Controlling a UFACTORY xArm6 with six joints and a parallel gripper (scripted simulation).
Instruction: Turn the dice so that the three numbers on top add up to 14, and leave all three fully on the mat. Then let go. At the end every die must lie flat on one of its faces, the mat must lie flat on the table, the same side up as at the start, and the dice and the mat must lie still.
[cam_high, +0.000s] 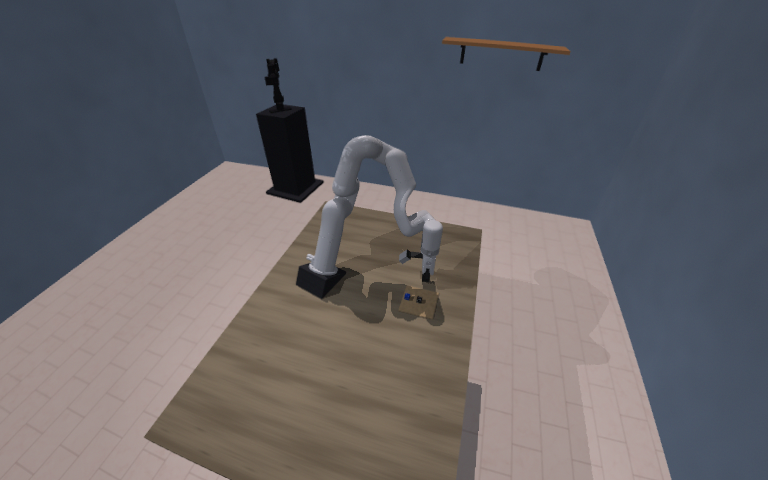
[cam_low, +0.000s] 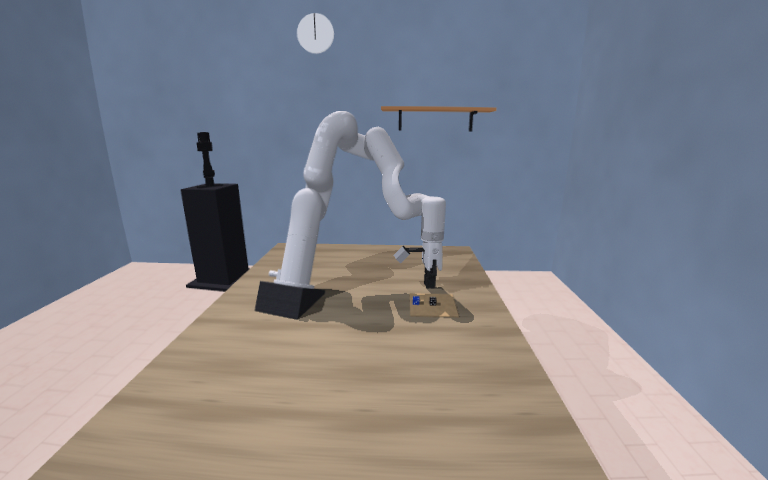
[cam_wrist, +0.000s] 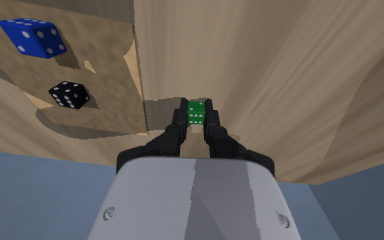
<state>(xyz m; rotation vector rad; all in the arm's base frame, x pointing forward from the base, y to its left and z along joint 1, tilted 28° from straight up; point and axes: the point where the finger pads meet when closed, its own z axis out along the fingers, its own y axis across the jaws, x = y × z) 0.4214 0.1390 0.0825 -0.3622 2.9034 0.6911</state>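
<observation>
The black die lies 10 mm ahead of my hand, 130 mm to the right of it and 10 mm below it. Round my hand: tan mat (10 mm ahead, 130 mm to the right, 20 mm below); blue die (40 mm behind, 140 mm to the right, 10 mm below); green die (10 mm below).
</observation>
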